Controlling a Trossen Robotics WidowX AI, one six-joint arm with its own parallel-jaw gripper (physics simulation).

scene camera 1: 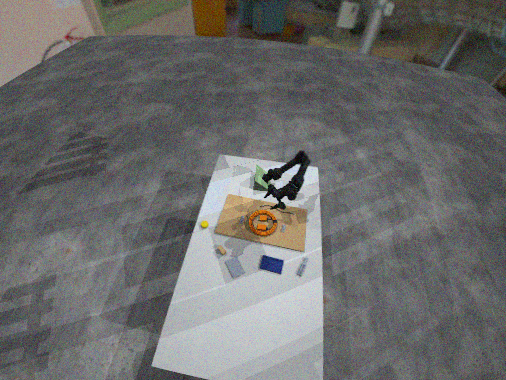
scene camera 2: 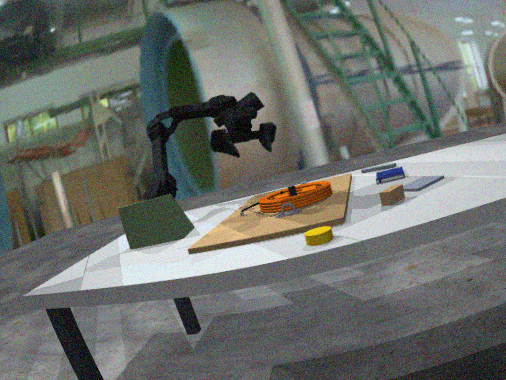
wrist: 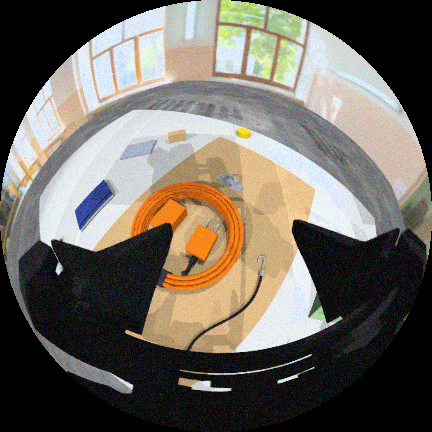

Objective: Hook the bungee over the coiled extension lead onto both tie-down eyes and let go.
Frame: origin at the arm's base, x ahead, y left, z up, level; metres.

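Where they show: gripper, fingertip midpoint: (scene camera 1: 266,203) (scene camera 2: 255,153) (wrist: 234,227); arm's base, origin of the base link: (scene camera 1: 265,178) (scene camera 2: 158,222).
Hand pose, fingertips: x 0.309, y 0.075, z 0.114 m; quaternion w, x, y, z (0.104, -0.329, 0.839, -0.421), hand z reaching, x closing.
Each offset is from my fingertips to the centre of the thing. "*": to the spot under its first point. Level surfaces: height alone.
The orange coiled extension lead (scene camera 1: 252,228) (scene camera 2: 275,203) (wrist: 236,240) lies flat on the wooden board {0.148 m down} (scene camera 1: 295,242) (scene camera 2: 240,237) (wrist: 287,200). One tie-down eye {0.091 m ahead, 0.150 m right, 0.135 m down} (scene camera 1: 242,219) (scene camera 2: 288,210) (wrist: 230,181) stands beside the coil on the yellow disc's side. The other tie-down eye {0.072 m ahead, 0.153 m left, 0.135 m down} (scene camera 1: 283,228) is at the coil's opposite side; it does not show in the wrist view. The black bungee {* 0.064 m back, 0.156 m left, 0.143 m down} (scene camera 1: 287,212) (wrist: 251,303) lies curved on the board beside the coil, a metal hook at its visible end; its other end is hidden in the wrist view. My gripper (scene camera 1: 272,200) (scene camera 2: 253,152) (wrist: 234,227) is open and empty, above the board.
A green block (scene camera 1: 260,181) (scene camera 2: 155,222) stands near the arm's base. A yellow disc {0.204 m ahead, 0.392 m right, 0.151 m down} (scene camera 1: 204,224) (scene camera 2: 318,235) (wrist: 243,133), tan block {0.349 m ahead, 0.207 m right, 0.145 m down} (scene camera 1: 221,250) (scene camera 2: 392,195) (wrist: 177,136), grey plate {0.428 m ahead, 0.090 m right, 0.157 m down} (scene camera 1: 234,267) (wrist: 138,149), blue box {0.344 m ahead, 0.132 m left, 0.154 m down} (scene camera 1: 271,264) (wrist: 94,204) and grey strip {0.302 m ahead, 0.333 m left, 0.154 m down} (scene camera 1: 302,267) lie around the board.
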